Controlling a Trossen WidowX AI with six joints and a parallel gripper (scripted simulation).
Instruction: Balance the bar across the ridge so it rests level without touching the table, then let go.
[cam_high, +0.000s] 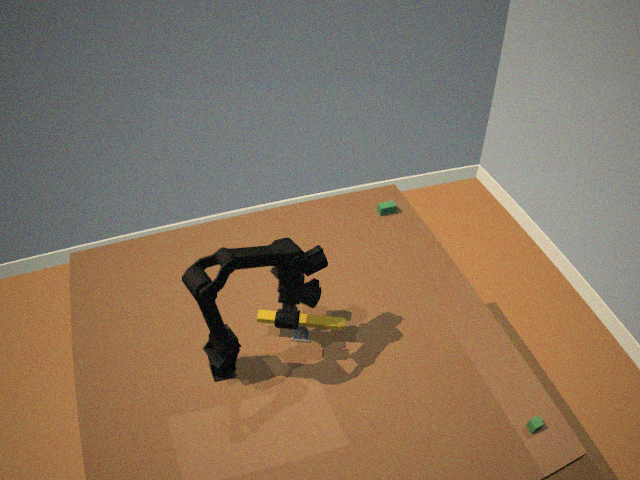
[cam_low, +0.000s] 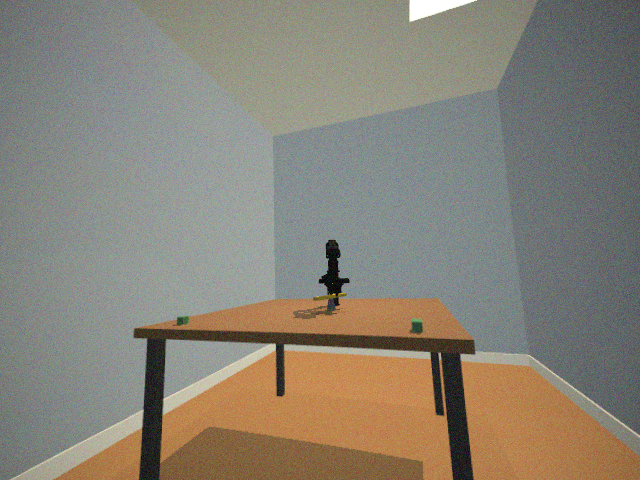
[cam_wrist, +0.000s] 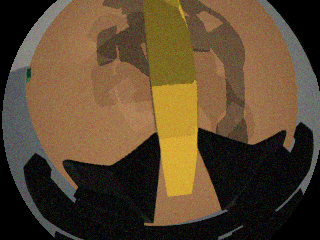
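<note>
My gripper tip is now 30 mm short of the yellow bar and 10 mm to the left of it.
</note>
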